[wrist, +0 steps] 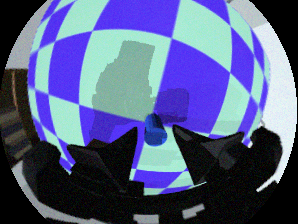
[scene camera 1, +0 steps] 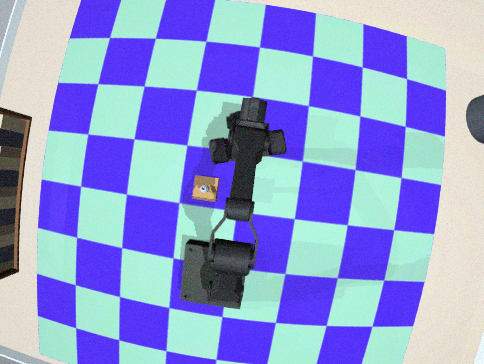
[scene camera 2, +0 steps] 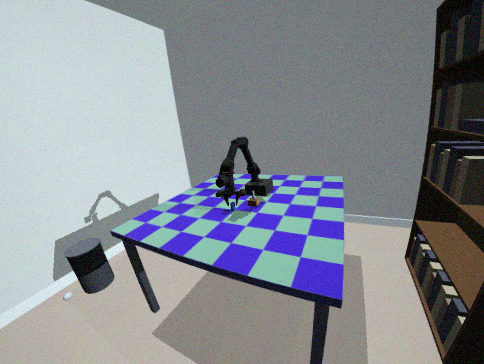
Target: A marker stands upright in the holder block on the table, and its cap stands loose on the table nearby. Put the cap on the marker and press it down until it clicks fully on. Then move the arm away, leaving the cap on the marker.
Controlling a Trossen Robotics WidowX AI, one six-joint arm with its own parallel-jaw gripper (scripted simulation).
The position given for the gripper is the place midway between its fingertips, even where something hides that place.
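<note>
You can see the gripper (scene camera 1: 247, 148) from the scene camera, and the wrist view has the gripper (wrist: 155, 128) too.
</note>
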